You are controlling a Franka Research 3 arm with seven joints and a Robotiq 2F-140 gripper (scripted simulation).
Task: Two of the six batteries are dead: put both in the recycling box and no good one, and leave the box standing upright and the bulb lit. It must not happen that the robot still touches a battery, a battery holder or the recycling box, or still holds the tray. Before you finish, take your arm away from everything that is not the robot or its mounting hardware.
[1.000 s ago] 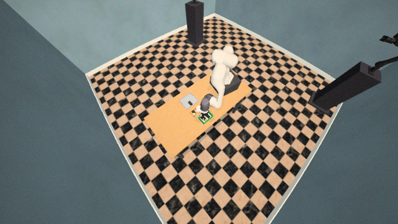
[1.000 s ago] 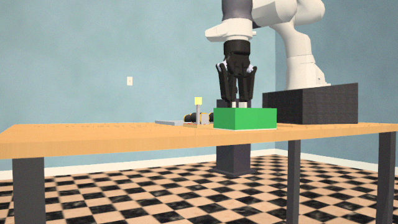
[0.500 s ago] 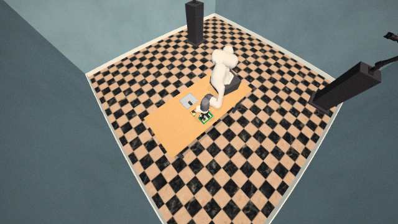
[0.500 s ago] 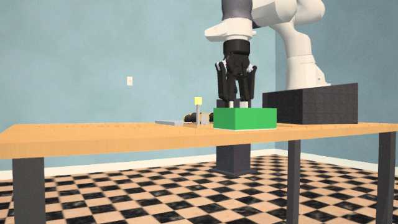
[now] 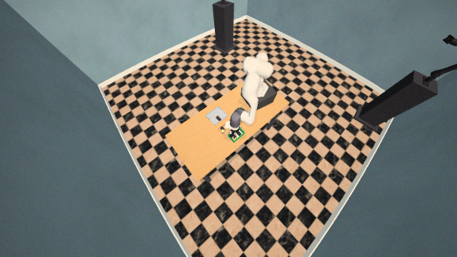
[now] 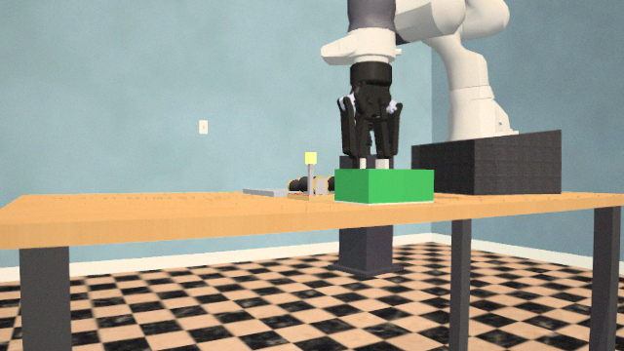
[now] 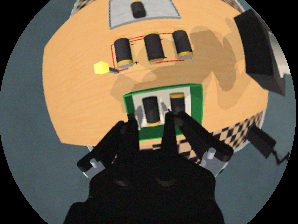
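Right now my hand is 30 mm past the green recycling box, 10 mm to the right of it and 30 mm above it.
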